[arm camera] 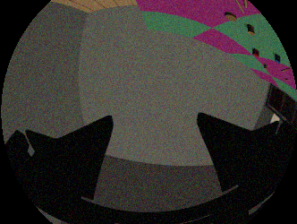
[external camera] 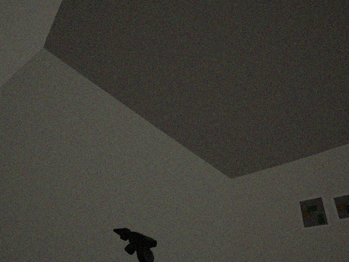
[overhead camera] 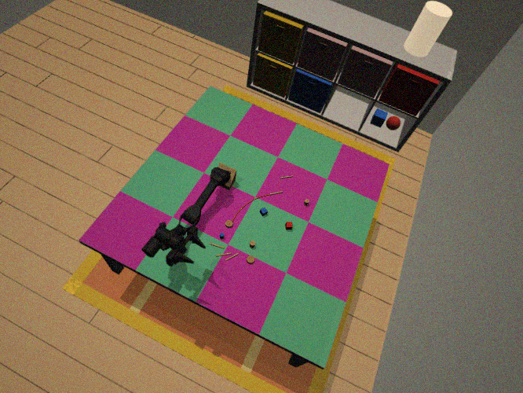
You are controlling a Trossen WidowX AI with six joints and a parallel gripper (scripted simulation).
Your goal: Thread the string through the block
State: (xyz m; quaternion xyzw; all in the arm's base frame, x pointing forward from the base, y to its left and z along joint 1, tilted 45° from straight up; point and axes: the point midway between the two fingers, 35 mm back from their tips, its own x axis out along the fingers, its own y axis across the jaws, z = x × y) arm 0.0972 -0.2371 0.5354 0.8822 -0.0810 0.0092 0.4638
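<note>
My gripper tip is 160 mm short of the blue cube, 450 mm to the right of it and 270 mm above it. Round my gripper tip: thin wooden stick: 180 mm ahead, 590 mm to the left, 280 mm below; round wooden button: 20 mm ahead, 320 mm to the left, 280 mm below; red cube: 320 mm ahead, 430 mm to the left, 270 mm below.
</note>
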